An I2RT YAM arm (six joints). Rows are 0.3 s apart.
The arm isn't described. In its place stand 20 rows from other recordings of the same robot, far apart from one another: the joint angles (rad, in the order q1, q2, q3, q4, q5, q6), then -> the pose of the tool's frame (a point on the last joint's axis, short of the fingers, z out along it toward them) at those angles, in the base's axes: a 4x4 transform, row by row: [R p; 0 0 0 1], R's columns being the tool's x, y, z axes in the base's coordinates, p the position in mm.
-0.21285, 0.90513, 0.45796, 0.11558, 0.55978, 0.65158 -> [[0.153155 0.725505 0.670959 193.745], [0.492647 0.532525 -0.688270 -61.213], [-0.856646 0.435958 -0.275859 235.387], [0 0 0 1]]
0.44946, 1.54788, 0.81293, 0.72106, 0.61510, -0.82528 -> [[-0.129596 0.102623 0.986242 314.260], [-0.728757 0.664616 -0.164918 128.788], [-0.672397 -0.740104 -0.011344 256.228], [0 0 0 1]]
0.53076, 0.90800, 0.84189, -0.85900, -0.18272, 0.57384 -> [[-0.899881 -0.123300 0.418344 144.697], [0.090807 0.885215 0.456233 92.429], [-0.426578 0.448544 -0.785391 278.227], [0 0 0 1]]
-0.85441, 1.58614, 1.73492, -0.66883, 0.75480, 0.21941 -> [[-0.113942 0.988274 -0.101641 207.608], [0.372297 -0.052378 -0.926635 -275.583], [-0.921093 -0.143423 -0.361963 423.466], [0 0 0 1]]
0.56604, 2.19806, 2.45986, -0.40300, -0.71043, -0.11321 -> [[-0.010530 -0.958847 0.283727 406.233], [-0.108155 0.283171 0.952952 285.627], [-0.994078 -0.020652 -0.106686 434.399], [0 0 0 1]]
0.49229, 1.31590, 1.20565, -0.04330, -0.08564, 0.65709 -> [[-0.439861 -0.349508 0.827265 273.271], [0.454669 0.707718 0.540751 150.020], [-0.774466 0.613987 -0.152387 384.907], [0 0 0 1]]
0.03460, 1.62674, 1.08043, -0.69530, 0.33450, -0.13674 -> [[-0.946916 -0.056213 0.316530 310.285], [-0.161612 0.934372 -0.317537 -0.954], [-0.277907 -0.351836 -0.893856 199.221], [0 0 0 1]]
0.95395, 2.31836, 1.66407, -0.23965, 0.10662, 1.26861 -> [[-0.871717 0.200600 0.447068 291.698], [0.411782 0.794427 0.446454 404.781], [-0.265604 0.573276 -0.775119 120.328], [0 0 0 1]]
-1.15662, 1.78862, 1.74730, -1.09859, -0.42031, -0.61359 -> [[-0.740700 0.416693 0.527001 161.718], [0.378652 0.906888 -0.184870 -331.775], [-0.554965 0.062617 -0.829514 324.325], [0 0 0 1]]
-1.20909, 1.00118, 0.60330, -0.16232, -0.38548, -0.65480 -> [[-0.608292 0.483493 0.629457 89.439], [0.013058 0.799042 -0.601134 -198.564], [-0.793606 -0.357445 -0.492364 239.354], [0 0 0 1]]
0.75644, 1.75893, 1.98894, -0.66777, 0.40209, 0.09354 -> [[-0.341872 -0.343388 0.874762 293.883], [-0.204439 0.935731 0.287423 258.181], [-0.917239 -0.080573 -0.390103 441.862], [0 0 0 1]]
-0.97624, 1.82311, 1.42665, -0.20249, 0.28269, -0.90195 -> [[-0.921174 0.325553 0.213201 229.512], [0.017316 0.581607 -0.813285 -357.155], [-0.388767 -0.745485 -0.541398 268.888], [0 0 0 1]]
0.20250, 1.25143, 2.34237, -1.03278, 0.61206, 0.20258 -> [[0.135702 0.377675 0.915941 102.027], [0.195970 0.895995 -0.398484 0.067], [-0.971175 0.233571 0.047575 615.175], [0 0 0 1]]
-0.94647, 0.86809, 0.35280, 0.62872, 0.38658, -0.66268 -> [[-0.544895 0.805760 0.232034 105.096], [-0.218502 0.130716 -0.967042 -168.834], [-0.809535 -0.577636 0.104834 258.543], [0 0 0 1]]
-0.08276, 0.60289, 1.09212, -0.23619, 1.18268, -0.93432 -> [[-0.595081 0.750050 0.288623 72.310], [-0.256028 0.163491 -0.952744 -39.063], [-0.761793 -0.640855 0.094743 453.192], [0 0 0 1]]
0.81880, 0.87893, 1.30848, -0.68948, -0.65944, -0.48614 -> [[0.303424 -0.949955 0.074289 85.191], [-0.216161 0.007308 0.976330 123.012], [-0.928013 -0.312300 -0.203126 447.128], [0 0 0 1]]
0.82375, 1.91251, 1.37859, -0.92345, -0.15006, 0.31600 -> [[-0.870701 -0.490660 -0.033645 242.243], [-0.487962 0.853318 0.183689 269.408], [-0.061419 0.176356 -0.982408 180.705], [0 0 0 1]]
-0.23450, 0.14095, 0.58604, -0.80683, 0.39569, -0.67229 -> [[-0.621207 0.227712 0.749833 49.186], [-0.442425 0.687858 -0.575423 -25.858], [-0.646809 -0.689201 -0.326556 272.411], [0 0 0 1]]
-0.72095, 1.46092, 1.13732, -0.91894, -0.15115, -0.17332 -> [[-0.806667 0.484250 0.338808 212.078], [0.481899 0.870810 -0.097276 -179.228], [-0.342143 0.084802 -0.935813 251.526], [0 0 0 1]]
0.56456, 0.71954, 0.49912, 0.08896, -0.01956, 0.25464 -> [[-0.246047 -0.505650 0.826910 153.622], [0.142282 0.825052 0.546850 98.116], [-0.958758 0.252205 -0.131057 278.104], [0 0 0 1]]
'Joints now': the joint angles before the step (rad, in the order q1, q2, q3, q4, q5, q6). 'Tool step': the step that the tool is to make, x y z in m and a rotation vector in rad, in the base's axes. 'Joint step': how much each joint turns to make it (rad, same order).
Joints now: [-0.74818 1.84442 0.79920 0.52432 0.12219 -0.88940]
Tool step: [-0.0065 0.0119 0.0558 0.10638 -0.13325 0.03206]
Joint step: [0.00116 -0.19745 0.03563 -0.21652 -0.10979 0.13200]
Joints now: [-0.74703 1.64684 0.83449 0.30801 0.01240 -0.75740]
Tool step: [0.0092 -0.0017 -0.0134 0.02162 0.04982 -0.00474]
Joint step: [0.01680 0.05875 0.02571 -0.01824 0.02745 -0.00426]
